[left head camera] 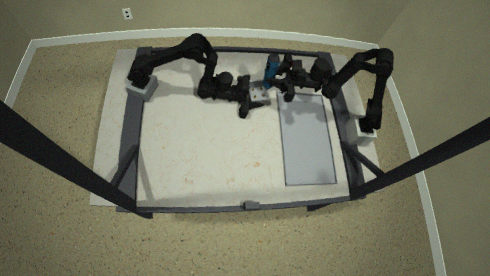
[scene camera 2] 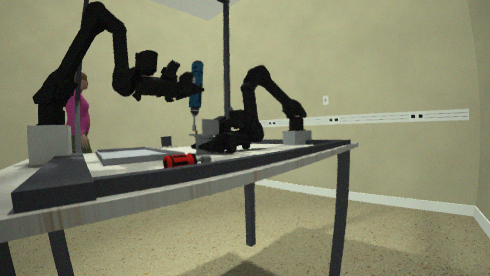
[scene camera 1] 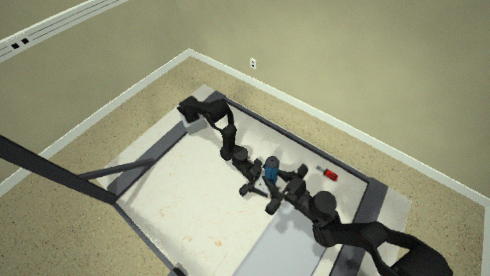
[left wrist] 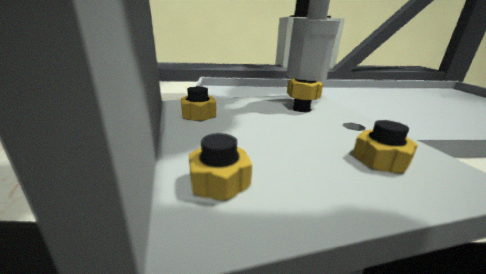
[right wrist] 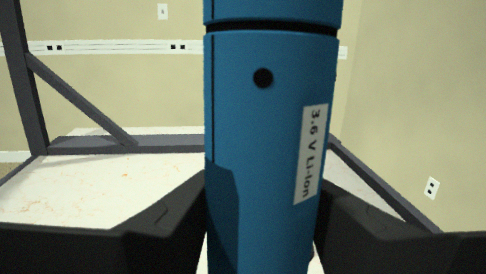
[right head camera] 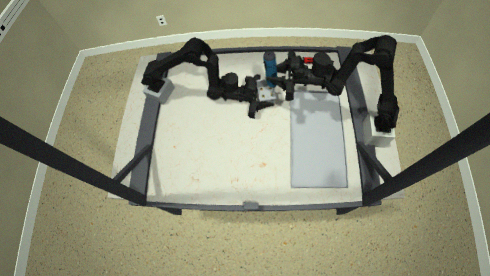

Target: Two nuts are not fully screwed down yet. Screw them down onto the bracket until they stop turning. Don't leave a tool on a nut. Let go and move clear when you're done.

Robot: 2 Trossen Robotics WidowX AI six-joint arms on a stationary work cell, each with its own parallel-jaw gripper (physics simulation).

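Frame: origin at the left arm's base, x left, y ahead, z down, level; metres.
Seen in the pictures: left gripper, fingertip midpoint: [left head camera: 264, 99] [scene camera 2: 194, 147] [right head camera: 275, 98]; right gripper, fingertip midpoint: [left head camera: 264, 74] [scene camera 2: 201, 91] [right wrist: 257, 180] [right head camera: 265, 73]; left arm's base at its link origin: [left head camera: 140, 81] [scene camera 2: 296, 130] [scene camera 1: 191, 116] [right head camera: 156, 85]; right arm's base at its link origin: [left head camera: 365, 125] [right head camera: 382, 124].
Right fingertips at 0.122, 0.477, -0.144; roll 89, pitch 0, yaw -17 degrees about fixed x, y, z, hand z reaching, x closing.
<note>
Pixels of each thing's top centre, then the offset from my right fingertips to it, as dx, dy, dz. "spot": a spot on its surface instead.
- blue power driver at its top centre: [scene camera 1: 274, 161] [right head camera: 271, 53] [left head camera: 276, 56] [scene camera 2: 196, 60] +0.005, +0.019, -0.105
- front left nut at its top centre: [left wrist: 219, 155] +0.019, -0.029, +0.138
- front right nut at its top centre: [left wrist: 387, 137] -0.010, -0.010, +0.138
- back left nut at its top centre: [left wrist: 198, 98] +0.039, +0.001, +0.138
- back right nut at its top centre: [left wrist: 305, 80] +0.009, +0.020, +0.134
- driver's grey socket at a spot on its surface: [left wrist: 310, 50] spot: +0.009, +0.020, +0.125
- red tool at its top centre: [scene camera 2: 188, 153] [right head camera: 305, 58] [scene camera 1: 327, 171] +0.287, +0.078, +0.180
- flat grey tray at its top centre: [left wrist: 369, 98] [scene camera 2: 130, 150] [right head camera: 318, 134] [left head camera: 307, 134] [scene camera 1: 285, 255] -0.058, +0.247, +0.194
The grey bracket [left head camera: 259, 94] [right head camera: 266, 94] [left wrist: 285, 185] stands below the blue power driver [left head camera: 271, 70] [scene camera 1: 271, 170] [scene camera 2: 197, 82] [right wrist: 265, 125]. In the left wrist view, three yellow nuts, the front left nut [left wrist: 220, 172], front right nut [left wrist: 384, 151] and back left nut [left wrist: 198, 108], sit low on the plate. The back right nut [left wrist: 304, 90] is raised, with black thread below it. The driver's grey socket [left wrist: 310, 50] is right above it; contact is unclear. My left gripper [left head camera: 256, 96] is shut on the bracket. My right gripper [right wrist: 257, 180] [scene camera 2: 196, 89] is shut on the upright driver.
A red tool [right head camera: 308, 60] [scene camera 1: 330, 174] [scene camera 2: 180, 160] lies near the table's back edge, behind the right arm. A flat grey tray [left head camera: 307, 145] [right head camera: 318, 145] lies right of the bracket. Dark frame posts rise at the table's sides.
</note>
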